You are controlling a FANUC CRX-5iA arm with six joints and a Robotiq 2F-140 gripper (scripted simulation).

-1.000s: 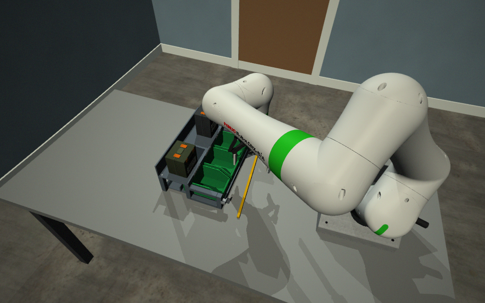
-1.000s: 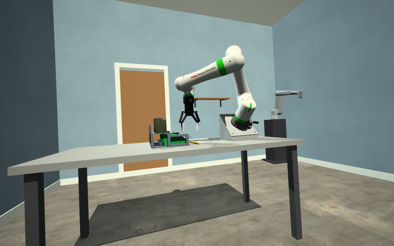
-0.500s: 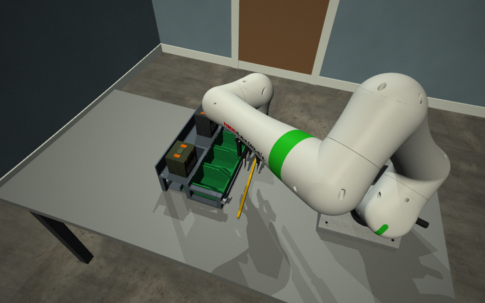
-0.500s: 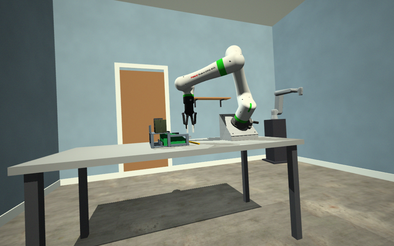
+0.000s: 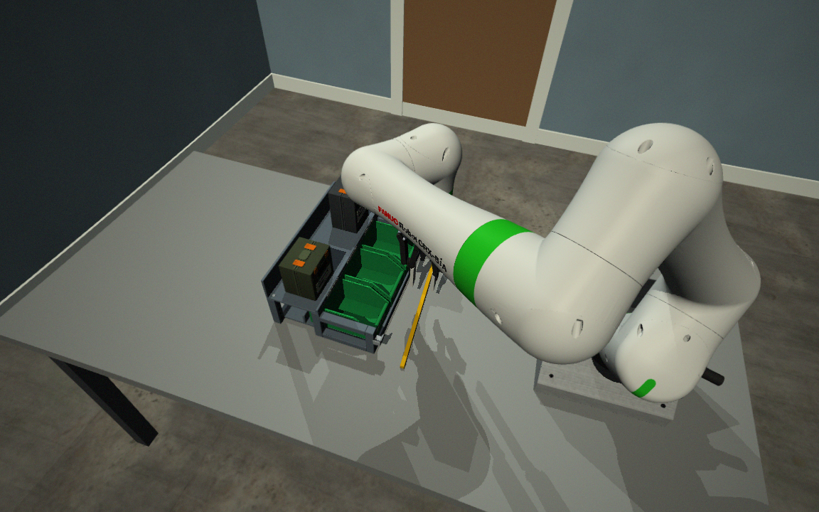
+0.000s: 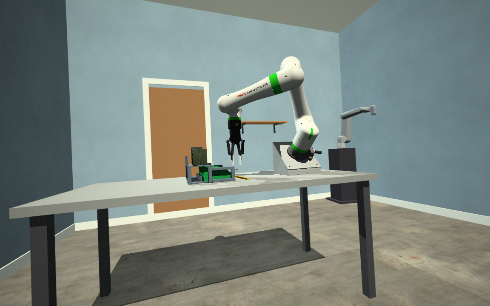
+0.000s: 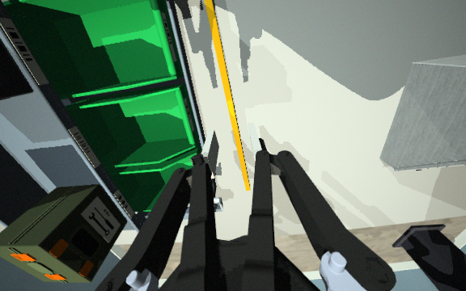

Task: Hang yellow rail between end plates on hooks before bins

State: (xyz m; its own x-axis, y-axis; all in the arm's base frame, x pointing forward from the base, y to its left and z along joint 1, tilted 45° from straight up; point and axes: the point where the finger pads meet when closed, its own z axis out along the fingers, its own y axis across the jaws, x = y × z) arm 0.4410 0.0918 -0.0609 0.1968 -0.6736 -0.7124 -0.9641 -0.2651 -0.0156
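Now: the yellow rail 110 mm below my hand. From my hand the other things lie so: olive toolbox 240 mm ahead, 130 mm to the left, 30 mm above.
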